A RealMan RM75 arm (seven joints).
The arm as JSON. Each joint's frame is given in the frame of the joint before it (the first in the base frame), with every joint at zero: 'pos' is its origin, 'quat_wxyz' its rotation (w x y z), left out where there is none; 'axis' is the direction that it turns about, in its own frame. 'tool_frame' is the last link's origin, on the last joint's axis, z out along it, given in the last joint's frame.
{
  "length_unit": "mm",
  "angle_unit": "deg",
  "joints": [
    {
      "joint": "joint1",
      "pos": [
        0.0,
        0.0,
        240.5
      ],
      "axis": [
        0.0,
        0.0,
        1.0
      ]
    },
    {
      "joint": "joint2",
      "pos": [
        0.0,
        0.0,
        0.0
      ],
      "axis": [
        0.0,
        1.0,
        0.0
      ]
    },
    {
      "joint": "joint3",
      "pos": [
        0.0,
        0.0,
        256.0
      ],
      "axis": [
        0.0,
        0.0,
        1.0
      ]
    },
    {
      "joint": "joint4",
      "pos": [
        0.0,
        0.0,
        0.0
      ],
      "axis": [
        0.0,
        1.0,
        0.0
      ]
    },
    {
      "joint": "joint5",
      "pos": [
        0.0,
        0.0,
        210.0
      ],
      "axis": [
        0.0,
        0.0,
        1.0
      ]
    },
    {
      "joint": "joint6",
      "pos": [
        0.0,
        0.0,
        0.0
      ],
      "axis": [
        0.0,
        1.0,
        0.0
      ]
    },
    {
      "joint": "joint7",
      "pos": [
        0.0,
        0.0,
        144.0
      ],
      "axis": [
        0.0,
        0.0,
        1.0
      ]
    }
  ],
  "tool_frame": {
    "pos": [
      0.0,
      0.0,
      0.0
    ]
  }
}
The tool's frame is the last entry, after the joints.
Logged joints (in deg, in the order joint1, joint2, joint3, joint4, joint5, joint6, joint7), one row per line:
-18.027, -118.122, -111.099, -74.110, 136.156, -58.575, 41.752
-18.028, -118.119, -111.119, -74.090, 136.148, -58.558, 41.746
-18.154, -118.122, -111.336, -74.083, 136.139, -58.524, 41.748
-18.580, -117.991, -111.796, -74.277, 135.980, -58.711, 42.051
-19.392, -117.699, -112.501, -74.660, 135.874, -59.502, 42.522
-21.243, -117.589, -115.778, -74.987, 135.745, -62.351, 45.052
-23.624, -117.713, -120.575, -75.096, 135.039, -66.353, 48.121
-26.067, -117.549, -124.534, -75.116, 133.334, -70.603, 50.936
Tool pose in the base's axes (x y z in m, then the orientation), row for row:
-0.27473, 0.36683, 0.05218, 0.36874, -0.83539, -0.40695, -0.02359
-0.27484, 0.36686, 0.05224, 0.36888, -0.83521, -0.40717, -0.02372
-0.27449, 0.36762, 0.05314, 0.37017, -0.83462, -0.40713, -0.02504
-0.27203, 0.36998, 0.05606, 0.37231, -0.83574, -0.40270, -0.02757
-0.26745, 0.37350, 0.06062, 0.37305, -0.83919, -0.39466, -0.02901
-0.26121, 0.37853, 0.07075, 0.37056, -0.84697, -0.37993, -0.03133
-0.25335, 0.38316, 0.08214, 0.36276, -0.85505, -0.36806, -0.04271
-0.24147, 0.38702, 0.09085, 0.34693, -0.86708, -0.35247, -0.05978
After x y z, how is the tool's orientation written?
As a quaternion, w x y z.
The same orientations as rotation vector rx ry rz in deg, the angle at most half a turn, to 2 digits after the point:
-122.88, -59.86, -3.47
-122.84, -59.89, -3.49
-122.68, -59.84, -3.68
-122.72, -59.13, -4.05
-123.18, -57.93, -4.26
-124.47, -55.84, -4.60
-126.13, -54.29, -6.30
-128.88, -52.39, -8.89

